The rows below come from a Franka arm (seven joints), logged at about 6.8 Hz.
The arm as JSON. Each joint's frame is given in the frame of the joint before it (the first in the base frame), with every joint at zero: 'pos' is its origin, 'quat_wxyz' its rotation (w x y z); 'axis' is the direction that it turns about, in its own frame. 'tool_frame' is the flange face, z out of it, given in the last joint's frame.
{
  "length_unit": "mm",
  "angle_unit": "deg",
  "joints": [
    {
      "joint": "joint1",
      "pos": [
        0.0,
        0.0,
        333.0
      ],
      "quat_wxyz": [
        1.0,
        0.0,
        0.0,
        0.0
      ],
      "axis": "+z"
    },
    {
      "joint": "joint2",
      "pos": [
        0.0,
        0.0,
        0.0
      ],
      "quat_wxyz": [
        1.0,
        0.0,
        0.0,
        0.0
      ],
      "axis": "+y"
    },
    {
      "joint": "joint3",
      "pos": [
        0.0,
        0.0,
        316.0
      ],
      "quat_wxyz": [
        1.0,
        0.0,
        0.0,
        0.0
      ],
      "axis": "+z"
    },
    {
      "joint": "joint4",
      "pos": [
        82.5,
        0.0,
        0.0
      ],
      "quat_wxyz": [
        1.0,
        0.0,
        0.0,
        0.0
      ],
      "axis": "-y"
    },
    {
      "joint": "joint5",
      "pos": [
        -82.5,
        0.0,
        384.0
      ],
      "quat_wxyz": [
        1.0,
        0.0,
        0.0,
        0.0
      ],
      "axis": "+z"
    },
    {
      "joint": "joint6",
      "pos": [
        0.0,
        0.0,
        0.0
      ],
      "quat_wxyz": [
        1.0,
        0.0,
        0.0,
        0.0
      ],
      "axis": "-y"
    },
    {
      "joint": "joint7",
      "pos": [
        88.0,
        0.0,
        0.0
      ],
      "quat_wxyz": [
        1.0,
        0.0,
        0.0,
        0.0
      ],
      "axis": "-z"
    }
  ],
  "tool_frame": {
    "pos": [
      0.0,
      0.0,
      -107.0
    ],
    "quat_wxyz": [
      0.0,
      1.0,
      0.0,
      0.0
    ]
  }
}
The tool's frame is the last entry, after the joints.
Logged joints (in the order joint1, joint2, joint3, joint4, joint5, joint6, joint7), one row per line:
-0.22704 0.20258 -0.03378 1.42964 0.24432 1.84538 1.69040
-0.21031 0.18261 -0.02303 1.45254 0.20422 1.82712 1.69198
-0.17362 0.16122 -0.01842 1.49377 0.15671 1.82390 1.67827
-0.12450 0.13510 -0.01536 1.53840 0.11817 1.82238 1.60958
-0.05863 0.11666 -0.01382 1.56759 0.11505 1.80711 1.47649
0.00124 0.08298 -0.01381 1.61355 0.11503 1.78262 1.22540
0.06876 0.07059 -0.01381 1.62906 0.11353 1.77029 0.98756
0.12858 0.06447 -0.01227 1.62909 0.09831 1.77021 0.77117
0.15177 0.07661 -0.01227 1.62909 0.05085 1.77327 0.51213
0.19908 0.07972 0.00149 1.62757 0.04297 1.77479 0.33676
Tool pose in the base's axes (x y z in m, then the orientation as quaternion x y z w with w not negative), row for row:
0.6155 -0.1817 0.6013 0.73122 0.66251 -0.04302 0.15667
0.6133 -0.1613 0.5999 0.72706 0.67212 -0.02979 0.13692
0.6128 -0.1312 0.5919 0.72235 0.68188 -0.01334 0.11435
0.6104 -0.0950 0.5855 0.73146 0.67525 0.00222 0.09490
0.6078 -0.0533 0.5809 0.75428 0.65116 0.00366 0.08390
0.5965 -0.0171 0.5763 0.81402 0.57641 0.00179 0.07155
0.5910 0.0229 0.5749 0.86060 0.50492 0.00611 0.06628
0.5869 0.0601 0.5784 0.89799 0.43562 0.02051 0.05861
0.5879 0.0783 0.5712 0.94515 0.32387 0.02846 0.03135
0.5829 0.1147 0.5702 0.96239 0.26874 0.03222 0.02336
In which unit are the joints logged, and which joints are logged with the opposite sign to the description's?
The joints are logged in radians. Opposite sign: joint4, joint5, joint7.
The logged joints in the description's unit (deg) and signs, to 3 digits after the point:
-13.008 11.607 -1.935 -81.912 -13.999 105.732 -96.853
-12.050 10.463 -1.320 -83.224 -11.701 104.686 -96.943
-9.948 9.237 -1.055 -85.587 -8.979 104.502 -96.158
-7.133 7.741 -0.880 -88.144 -6.771 104.415 -92.222
-3.359 6.684 -0.792 -89.816 -6.592 103.540 -84.597
0.071 4.754 -0.791 -92.450 -6.591 102.137 -70.210
3.940 4.045 -0.791 -93.338 -6.505 101.430 -56.583
7.367 3.694 -0.703 -93.340 -5.633 101.426 -44.185
8.696 4.389 -0.703 -93.340 -2.913 101.601 -29.343
11.406 4.568 0.085 -93.253 -2.462 101.688 -19.295

